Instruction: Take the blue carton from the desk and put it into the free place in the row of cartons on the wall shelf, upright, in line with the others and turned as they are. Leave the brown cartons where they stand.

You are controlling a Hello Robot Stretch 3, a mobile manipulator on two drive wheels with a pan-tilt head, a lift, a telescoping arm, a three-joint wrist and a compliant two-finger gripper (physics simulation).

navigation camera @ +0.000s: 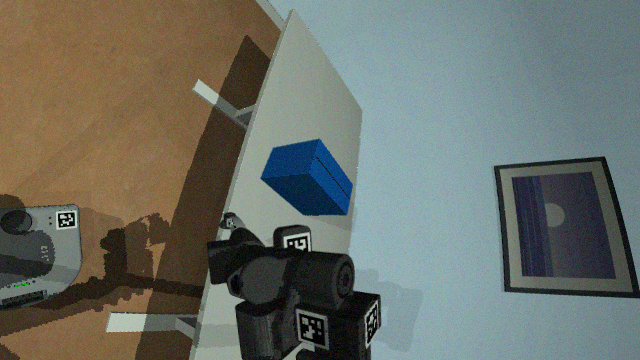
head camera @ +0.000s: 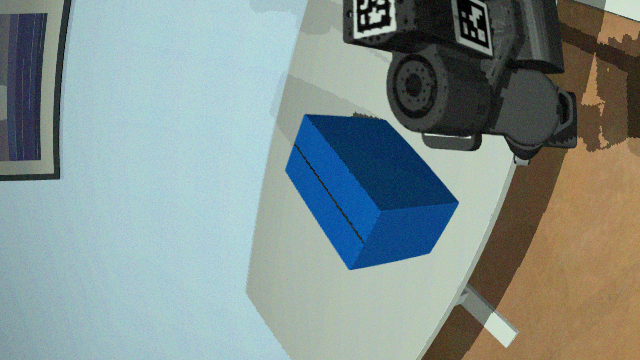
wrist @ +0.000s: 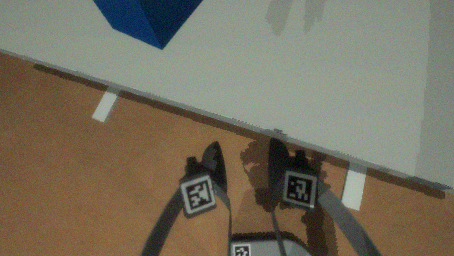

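Where they show: gripper, fingertip midpoint: (navigation camera: 229, 233) (wrist: 245, 158); robot's base, origin of the base link: (navigation camera: 17, 221).
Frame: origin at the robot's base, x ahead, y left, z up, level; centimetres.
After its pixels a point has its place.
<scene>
The blue carton (head camera: 370, 175) @(x 5.6, y -59.9, z 86.9 cm) (navigation camera: 310, 180) @(x 8.0, y -56.1, z 88.4 cm) (wrist: 135, 17) @(x 11.9, y -54.7, z 78.5 cm) rests on the light desk (head camera: 310, 300) @(x 41.5, y -101.0, z 72.0 cm) (navigation camera: 300, 75) @(x 51.9, y -77.8, z 72.0 cm) (wrist: 325, 90) @(x -15.0, y -43.7, z 72.0 cm), set askew to its edges, with a thin dark line along one side. In the wrist view part of it shows at the top left. My gripper (wrist: 245, 158) @(x -2.3, y -32.0, z 84.1 cm) is open, with nothing between its fingers. It points downward and is apart from the carton; in the wrist view its fingertips appear over the floor just off the desk's edge. The head and navigation views mostly hide the fingers behind the wrist. The wall shelf and the brown cartons do not show.
My wrist (head camera: 450, 90) @(x -2.0, y -17.3, z 115.5 cm) (navigation camera: 300, 280) @(x -2.0, y -17.3, z 112.6 cm) hangs over the desk beside the carton. A framed picture (head camera: 30, 90) @(x -14.3, y -119.5, z 151.4 cm) (navigation camera: 565, 225) @(x -15.5, y -119.0, z 165.7 cm) hangs on the wall behind the desk. White desk legs (head camera: 500, 327) (navigation camera: 127, 322) (wrist: 354, 190) stick out past the edge. My base (navigation camera: 60, 255) @(x -11.9, y -10.6, z 16.0 cm) (wrist: 275, 246) @(x -11.7, y -14.7, z 16.0 cm) stands on the floor.
</scene>
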